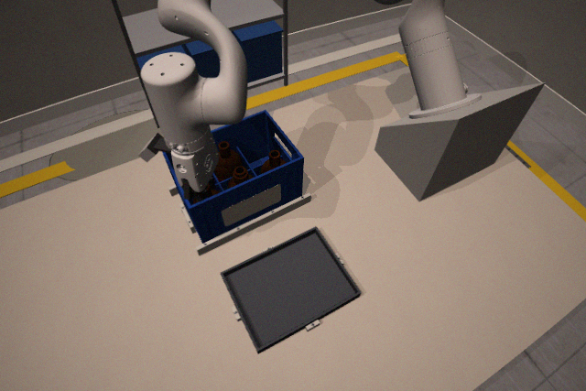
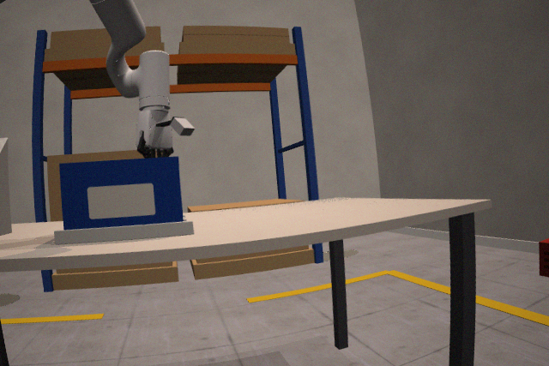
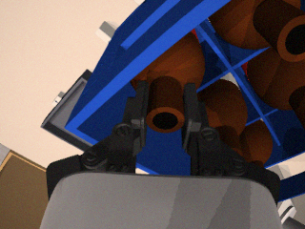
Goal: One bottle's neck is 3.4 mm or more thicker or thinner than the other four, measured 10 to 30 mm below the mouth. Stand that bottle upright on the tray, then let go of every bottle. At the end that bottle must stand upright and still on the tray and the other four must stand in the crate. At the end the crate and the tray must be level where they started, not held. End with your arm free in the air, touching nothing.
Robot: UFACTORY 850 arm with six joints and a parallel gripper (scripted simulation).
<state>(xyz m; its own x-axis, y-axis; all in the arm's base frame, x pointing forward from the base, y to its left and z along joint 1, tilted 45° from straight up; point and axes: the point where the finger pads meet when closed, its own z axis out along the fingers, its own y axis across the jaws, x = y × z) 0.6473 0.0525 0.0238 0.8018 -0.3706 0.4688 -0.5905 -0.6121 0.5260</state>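
Right now my hand is 9 cm past the brown bottle, 7 cm above it and 2 cm to the left of it. From my hand the other things lie so: dark grey tray (22 cm to the left, 15 cm below, 11 cm behind); then crate (8 cm behind, 7 cm below, 6 cm to the right).
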